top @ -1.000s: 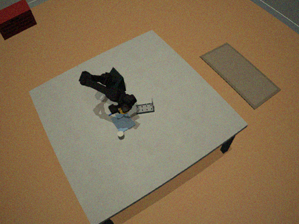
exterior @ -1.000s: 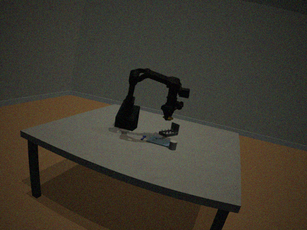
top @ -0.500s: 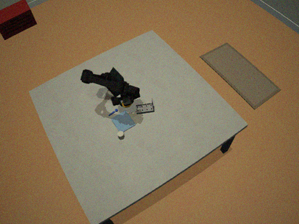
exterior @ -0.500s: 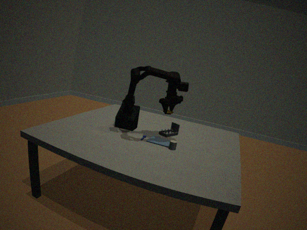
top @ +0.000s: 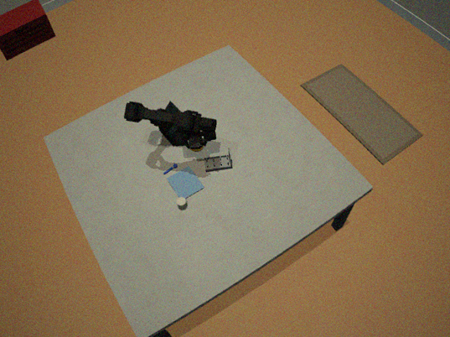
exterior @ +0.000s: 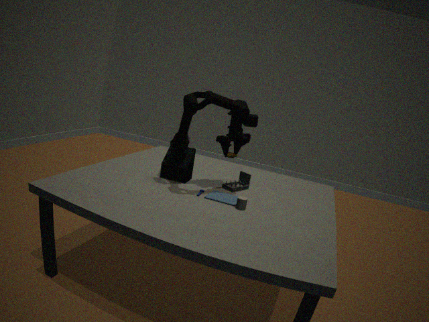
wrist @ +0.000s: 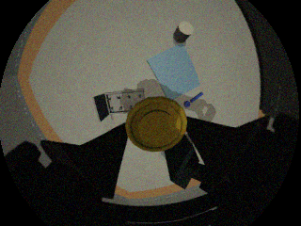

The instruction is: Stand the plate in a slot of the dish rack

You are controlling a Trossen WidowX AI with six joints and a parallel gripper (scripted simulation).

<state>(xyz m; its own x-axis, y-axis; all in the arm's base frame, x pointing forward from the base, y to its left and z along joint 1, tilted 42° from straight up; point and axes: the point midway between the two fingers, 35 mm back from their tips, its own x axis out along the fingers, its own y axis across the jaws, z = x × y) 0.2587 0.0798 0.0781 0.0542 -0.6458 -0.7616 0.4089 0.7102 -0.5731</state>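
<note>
My gripper tip is 3 cm short of the grey dish rack, 8 cm to the right of it and 15 cm above it. The rest, counted from my gripper tip: blue spoon (8 cm behind, 12 cm to the right, 17 cm below); yellow plate (1 cm above); light blue mat (3 cm ahead, 11 cm to the right, 17 cm below).
</note>
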